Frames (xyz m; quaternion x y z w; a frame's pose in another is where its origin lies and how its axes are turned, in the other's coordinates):
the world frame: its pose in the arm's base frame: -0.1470 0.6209 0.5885 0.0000 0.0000 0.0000 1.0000
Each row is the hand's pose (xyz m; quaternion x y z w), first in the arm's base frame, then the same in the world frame.
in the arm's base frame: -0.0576 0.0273 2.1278 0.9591 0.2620 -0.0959 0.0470
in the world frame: 0.0894 -0.5936 1.5393 0.9591 0.2620 -0.0959 0.0470
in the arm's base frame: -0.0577 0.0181 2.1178 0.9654 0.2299 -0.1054 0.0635
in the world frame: 0.0893 -0.6028 1.5293 0.9654 0.2299 -0.1054 0.0635
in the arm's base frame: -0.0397 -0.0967 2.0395 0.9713 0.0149 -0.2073 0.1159
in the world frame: 0.1073 -0.7176 1.4510 0.9713 0.0149 -0.2073 0.1159
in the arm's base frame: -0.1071 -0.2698 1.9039 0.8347 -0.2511 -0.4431 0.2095
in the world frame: 0.0399 -0.8907 1.3154 0.8347 -0.2511 -0.4431 0.2095
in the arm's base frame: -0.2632 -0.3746 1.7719 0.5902 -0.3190 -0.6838 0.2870
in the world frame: -0.1162 -0.9955 1.1834 0.5902 -0.3190 -0.6838 0.2870
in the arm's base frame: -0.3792 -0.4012 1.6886 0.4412 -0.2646 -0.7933 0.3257
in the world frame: -0.2322 -1.0221 1.1001 0.4412 -0.2646 -0.7933 0.3257
